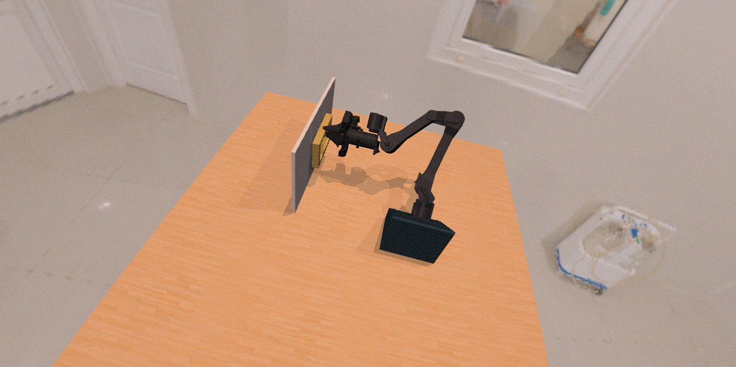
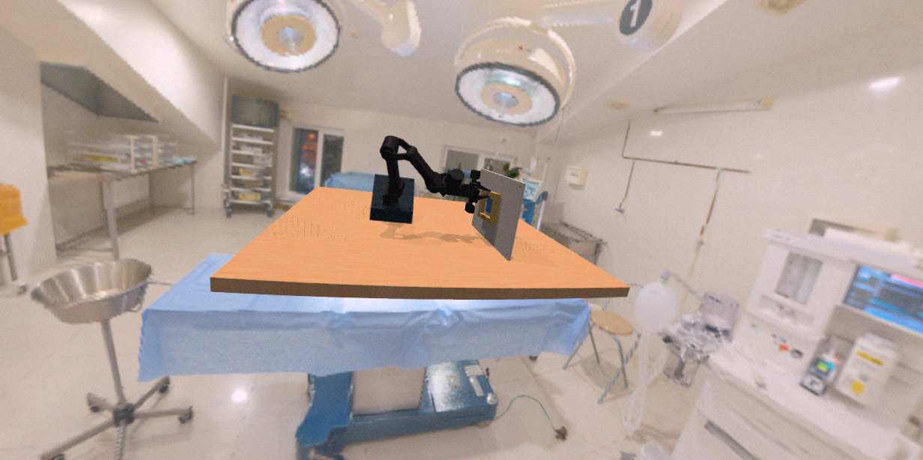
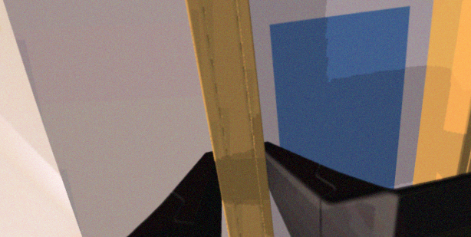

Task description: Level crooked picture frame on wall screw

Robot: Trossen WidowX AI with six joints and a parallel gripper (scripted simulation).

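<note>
Right now the picture frame is 10 mm ahead of my gripper tip and 60 mm below it. Round my gripper tip: grey wall panel: 20 mm ahead, 60 mm below.
</note>
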